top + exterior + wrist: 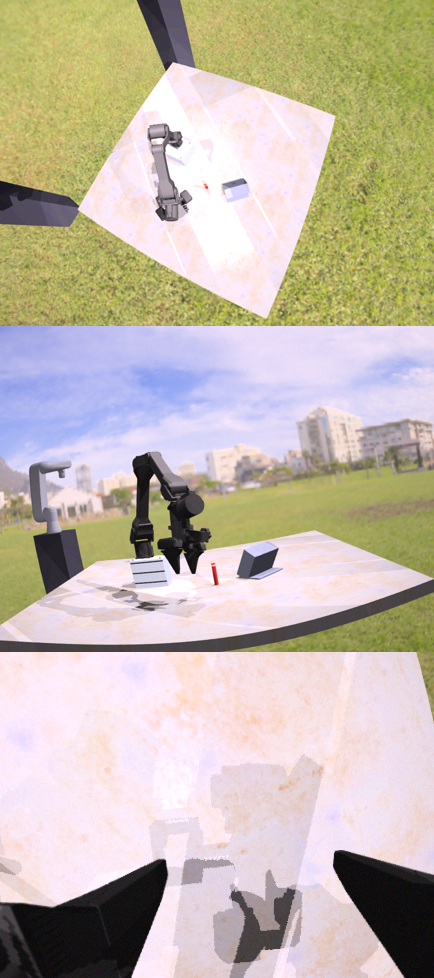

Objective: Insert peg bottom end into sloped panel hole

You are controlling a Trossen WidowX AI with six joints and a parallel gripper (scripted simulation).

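Right now my gripper tip is 6 cm short of the round red peg, 20 cm to the right of it and 4 cm above it. Round my gripper tip: sloped grey panel 21 cm ahead, 27 cm to the left, 5 cm below.
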